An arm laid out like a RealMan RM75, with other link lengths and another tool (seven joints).
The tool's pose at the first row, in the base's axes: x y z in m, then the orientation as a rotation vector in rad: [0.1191 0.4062 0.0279 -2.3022 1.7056 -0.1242]
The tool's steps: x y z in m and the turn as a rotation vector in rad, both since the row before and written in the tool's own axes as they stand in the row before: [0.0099 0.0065 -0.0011 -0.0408 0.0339 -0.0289]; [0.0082 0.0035 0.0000 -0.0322 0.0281 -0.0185]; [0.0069 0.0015 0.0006 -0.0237 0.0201 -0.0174]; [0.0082 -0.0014 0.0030 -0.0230 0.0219 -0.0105]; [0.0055 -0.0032 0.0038 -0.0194 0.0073 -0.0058]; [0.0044 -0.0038 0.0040 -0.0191 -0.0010 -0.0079]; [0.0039 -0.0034 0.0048 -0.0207 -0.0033 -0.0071]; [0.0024 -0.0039 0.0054 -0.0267 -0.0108 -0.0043]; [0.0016 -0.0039 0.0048 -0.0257 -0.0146 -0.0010]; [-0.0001 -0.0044 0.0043 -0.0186 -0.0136 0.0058]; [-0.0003 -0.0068 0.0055 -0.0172 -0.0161 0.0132]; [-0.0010 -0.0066 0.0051 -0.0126 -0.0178 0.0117]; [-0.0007 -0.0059 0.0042 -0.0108 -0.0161 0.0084]
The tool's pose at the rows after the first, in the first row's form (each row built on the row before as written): [0.1158 0.3949 0.0263 -2.3678 1.7068 -0.1362]; [0.1152 0.3861 0.0251 -2.4164 1.7126 -0.1468]; [0.1162 0.3792 0.0241 -2.4555 1.7117 -0.1545]; [0.1208 0.3722 0.0214 -2.4886 1.7191 -0.1644]; [0.1263 0.3683 0.0183 -2.5100 1.7246 -0.1583]; [0.1319 0.3656 0.0150 -2.5301 1.7242 -0.1418]; [0.1370 0.3633 0.0108 -2.5497 1.7246 -0.1208]; [0.1420 0.3626 0.0059 -2.5680 1.7287 -0.0846]; [0.1465 0.3626 0.0014 -2.5807 1.7349 -0.0438]; [0.1507 0.3644 -0.0027 -2.5825 1.7466 -0.0100]; [0.1570 0.3673 -0.0080 -2.5753 1.7662 0.0261]; [0.1628 0.3707 -0.0130 -2.5651 1.7809 0.0603]; [0.1680 0.3736 -0.0172 -2.5570 1.7909 0.0907]
